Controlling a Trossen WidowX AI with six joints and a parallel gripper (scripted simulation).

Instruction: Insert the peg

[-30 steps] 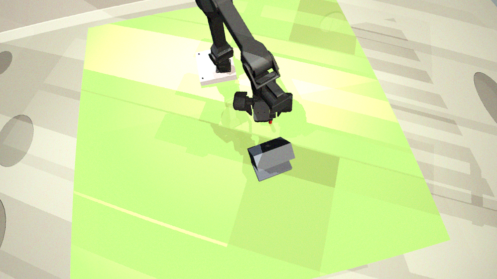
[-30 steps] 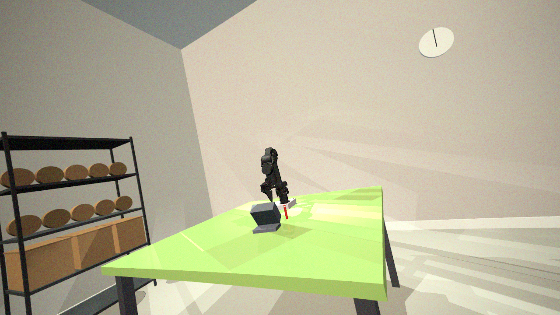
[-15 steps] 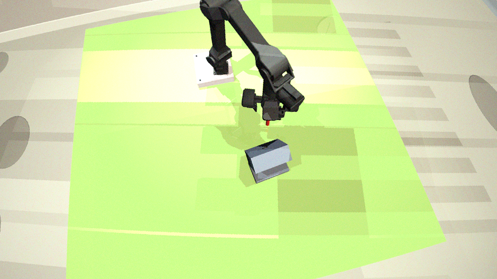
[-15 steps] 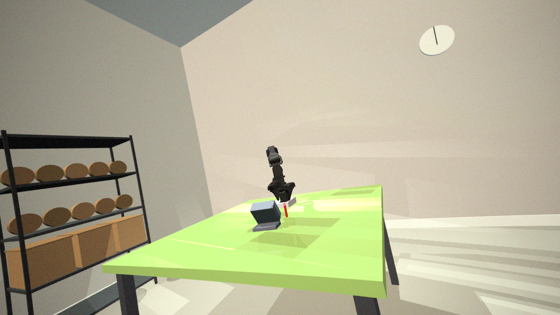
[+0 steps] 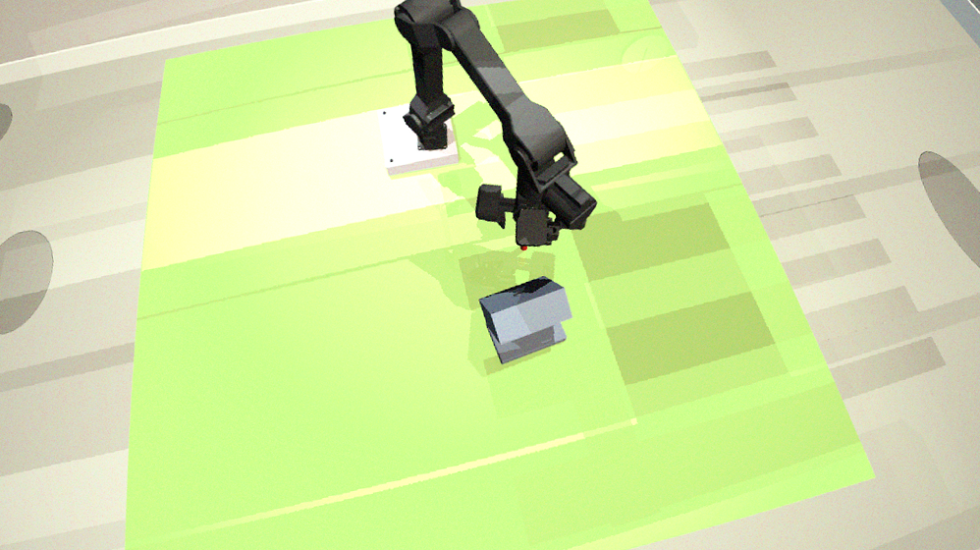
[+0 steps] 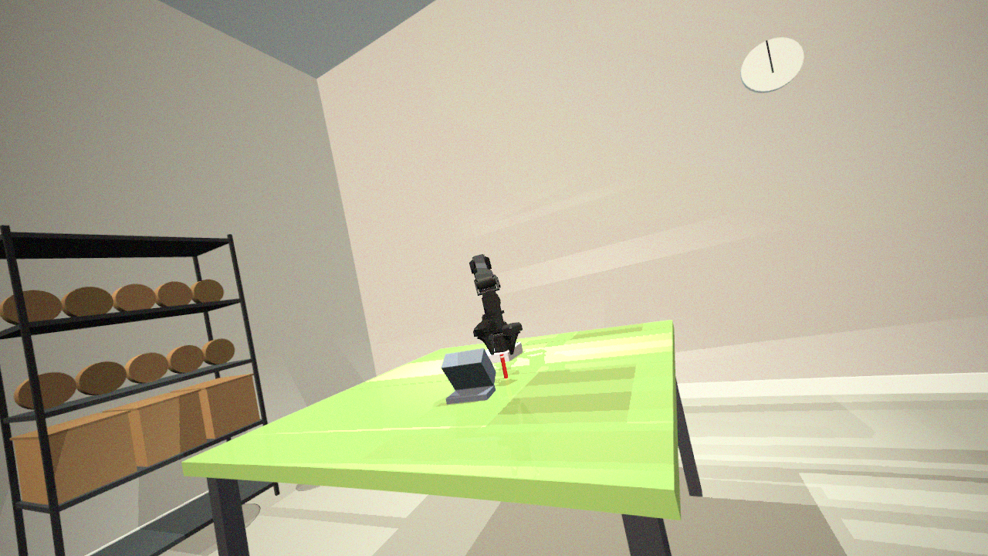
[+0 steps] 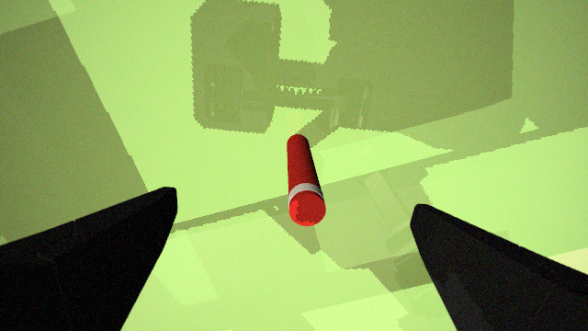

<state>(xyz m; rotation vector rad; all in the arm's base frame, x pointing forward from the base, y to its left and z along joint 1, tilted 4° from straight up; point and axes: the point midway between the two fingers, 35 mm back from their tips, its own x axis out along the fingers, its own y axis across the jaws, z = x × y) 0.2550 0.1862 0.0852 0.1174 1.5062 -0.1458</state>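
Right now my gripper tip is 20 mm above the red peg. Round my gripper tip: grey sloped panel block (150 mm ahead, 20 mm to the right).
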